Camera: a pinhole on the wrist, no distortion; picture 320 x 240 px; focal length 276.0 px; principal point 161.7 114.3 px. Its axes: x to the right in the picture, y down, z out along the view. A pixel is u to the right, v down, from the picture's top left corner.
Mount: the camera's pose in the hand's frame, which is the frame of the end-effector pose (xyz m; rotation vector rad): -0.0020 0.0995 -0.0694 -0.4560 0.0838 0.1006
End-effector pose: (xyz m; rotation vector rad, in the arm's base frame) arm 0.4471 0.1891 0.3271 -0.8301 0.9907 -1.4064
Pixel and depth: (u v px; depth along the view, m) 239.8 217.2 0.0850
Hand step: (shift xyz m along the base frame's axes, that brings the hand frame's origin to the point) 0.0552 -0.0178 -0.1590
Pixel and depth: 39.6 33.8 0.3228
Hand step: 0.3191 0.0898 -0.0211
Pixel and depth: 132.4 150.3 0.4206
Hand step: 0.3961 0.0080 -0.1907
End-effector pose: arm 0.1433 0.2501 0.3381 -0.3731 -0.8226 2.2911
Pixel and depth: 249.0 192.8 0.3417
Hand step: -0.3392 -0.2077 -0.0898
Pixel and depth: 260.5 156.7 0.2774
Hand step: -0.2810 -0.1516 -0.0641
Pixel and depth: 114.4 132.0 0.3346
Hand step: -0.2031 -0.2840 0.0040
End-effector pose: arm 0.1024 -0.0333 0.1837 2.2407 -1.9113 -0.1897
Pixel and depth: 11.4 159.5 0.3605
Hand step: -0.3691 0.1202 -0.1788
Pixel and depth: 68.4 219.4 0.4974
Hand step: -0.5521 0.0688 -0.1989
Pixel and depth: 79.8 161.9 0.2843
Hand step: -0.3026 0.0237 -0.1103
